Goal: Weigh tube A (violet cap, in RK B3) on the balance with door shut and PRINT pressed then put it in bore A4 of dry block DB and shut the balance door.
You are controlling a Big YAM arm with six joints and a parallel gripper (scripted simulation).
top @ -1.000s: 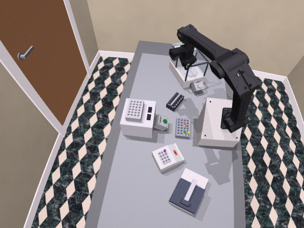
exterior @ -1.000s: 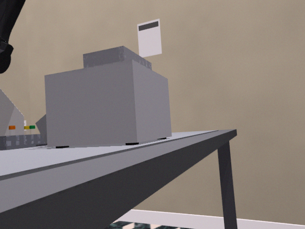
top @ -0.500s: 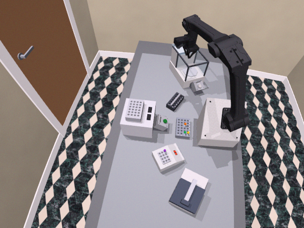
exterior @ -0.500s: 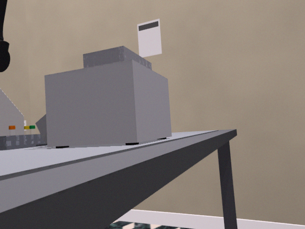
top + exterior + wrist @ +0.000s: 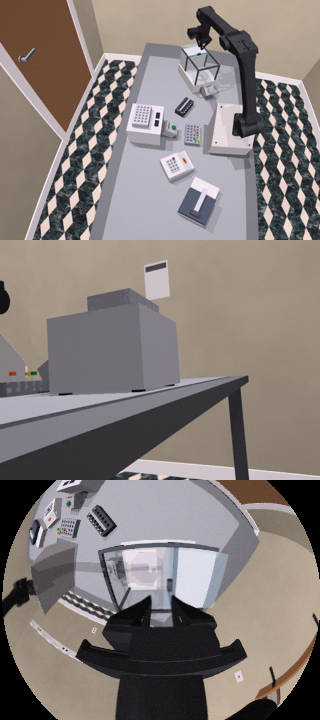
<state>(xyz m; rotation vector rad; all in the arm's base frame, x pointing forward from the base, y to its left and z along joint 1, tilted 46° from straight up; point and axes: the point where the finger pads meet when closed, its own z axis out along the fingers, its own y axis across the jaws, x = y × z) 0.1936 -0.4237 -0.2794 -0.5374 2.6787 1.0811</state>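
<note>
Now: the balance door 1 cm ahead of my hand, 5 cm to the right of it and 8 cm below it. The rest, counted from my hand: tube rack RK: 4 cm ahead, 48 cm to the left, 27 cm below; black magnet block MG: 8 cm ahead, 28 cm to the left, 27 cm below; white PRINT key: 9 cm behind, 17 cm to the left, 22 cm below.
</note>
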